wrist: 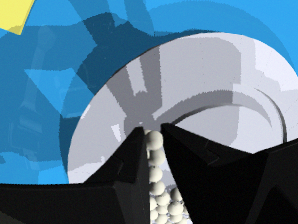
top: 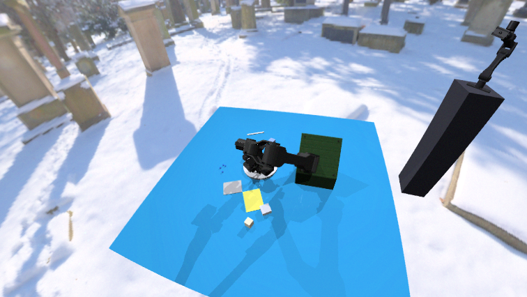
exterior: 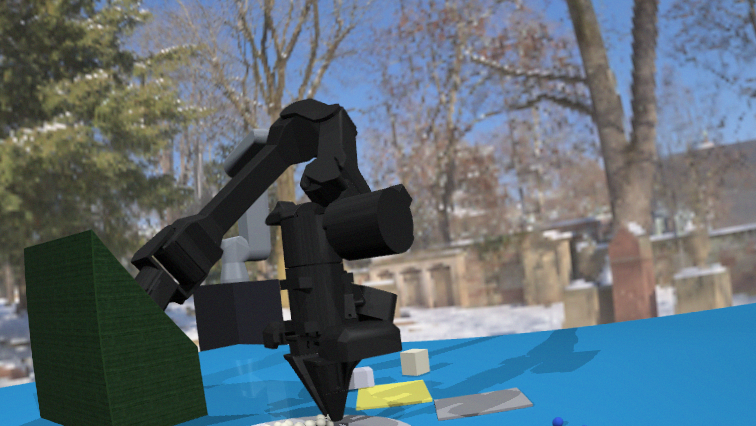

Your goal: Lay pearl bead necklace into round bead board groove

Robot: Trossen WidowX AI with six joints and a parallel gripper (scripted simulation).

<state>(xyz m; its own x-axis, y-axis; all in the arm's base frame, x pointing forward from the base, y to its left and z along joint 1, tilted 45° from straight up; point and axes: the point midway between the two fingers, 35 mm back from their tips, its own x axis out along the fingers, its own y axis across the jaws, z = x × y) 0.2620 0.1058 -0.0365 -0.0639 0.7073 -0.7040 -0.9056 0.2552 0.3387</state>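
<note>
The round white bead board lies 6 cm to the right of my gripper tip, 2 cm ahead of it and 1 cm below it. The rest, counted from my gripper tip: yellow tile: 16 cm to the left, 3 cm behind, 2 cm below; then red object: 17 cm to the right, 12 cm ahead, 1 cm below; then grey tile: 12 cm to the left, 11 cm ahead, 2 cm below.
</note>
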